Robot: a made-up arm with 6 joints. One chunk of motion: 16 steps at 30 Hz.
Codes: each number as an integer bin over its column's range. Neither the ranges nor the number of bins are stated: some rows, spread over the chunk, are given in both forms.
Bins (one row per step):
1: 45 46 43 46 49 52
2: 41 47 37 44 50 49
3: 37 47 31 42 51 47
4: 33 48 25 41 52 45
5: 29 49 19 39 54 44
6: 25 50 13 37 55 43
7: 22 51 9 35 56 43
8: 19 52 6 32 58 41
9: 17 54 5 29 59 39
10: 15 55 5 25 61 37
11: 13 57 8 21 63 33
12: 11 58 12 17 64 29
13: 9 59 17 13 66 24
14: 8 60 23 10 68 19
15: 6 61 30 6 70 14
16: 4 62 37 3 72 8
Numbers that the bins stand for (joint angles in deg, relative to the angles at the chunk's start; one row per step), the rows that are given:
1: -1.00 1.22 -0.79 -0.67 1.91 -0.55
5: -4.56 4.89 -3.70 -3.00 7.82 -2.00
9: -7.22 11.00 -5.39 -6.33 13.73 -2.91
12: -8.56 15.89 -4.55 -10.33 19.64 -4.73
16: -10.11 20.78 -1.52 -15.00 29.09 -8.55
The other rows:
2: -1.89 2.44 -1.52 -1.33 3.09 -1.09
3: -2.78 2.44 -2.24 -2.00 4.27 -1.45
4: -3.67 3.67 -2.97 -2.33 5.45 -1.82
6: -5.44 6.11 -4.42 -3.67 9.00 -2.18
7: -6.11 7.33 -4.91 -4.33 10.18 -2.18
8: -6.78 8.56 -5.27 -5.33 12.55 -2.55
10: -7.67 12.22 -5.39 -7.67 16.09 -3.27
11: -8.11 14.67 -5.03 -9.00 18.45 -4.00
13: -9.00 17.11 -3.94 -11.67 22.00 -5.64
14: -9.22 18.33 -3.21 -12.67 24.36 -6.55
15: -9.67 19.56 -2.36 -14.00 26.73 -7.45

